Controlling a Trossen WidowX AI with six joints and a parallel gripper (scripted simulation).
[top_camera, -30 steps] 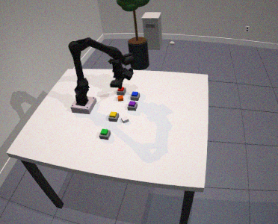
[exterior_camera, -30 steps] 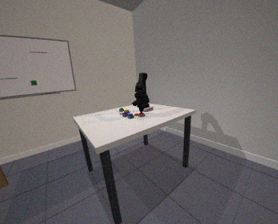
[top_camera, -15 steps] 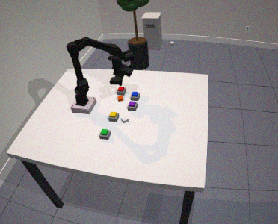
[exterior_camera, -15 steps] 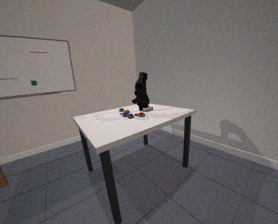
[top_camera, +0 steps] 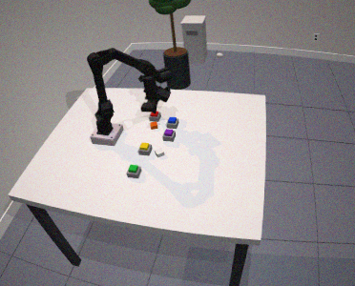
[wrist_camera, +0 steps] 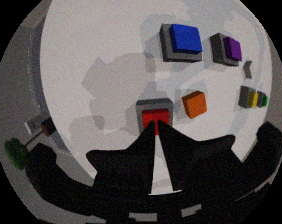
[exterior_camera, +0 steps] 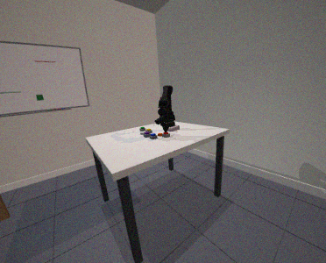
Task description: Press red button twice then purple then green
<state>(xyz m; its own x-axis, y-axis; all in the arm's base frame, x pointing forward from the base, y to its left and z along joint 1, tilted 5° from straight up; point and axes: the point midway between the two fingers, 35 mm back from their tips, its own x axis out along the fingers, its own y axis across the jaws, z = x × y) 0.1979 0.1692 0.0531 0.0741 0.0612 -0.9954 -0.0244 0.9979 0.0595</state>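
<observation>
Now: gripper tip 10 mm above the red button. The rest, counted from my gripper tip: blue button: 100 mm ahead, 40 mm to the right; purple button: 130 mm to the right, 110 mm ahead; orange block: 70 mm to the right, 30 mm below, 10 mm ahead.
</observation>
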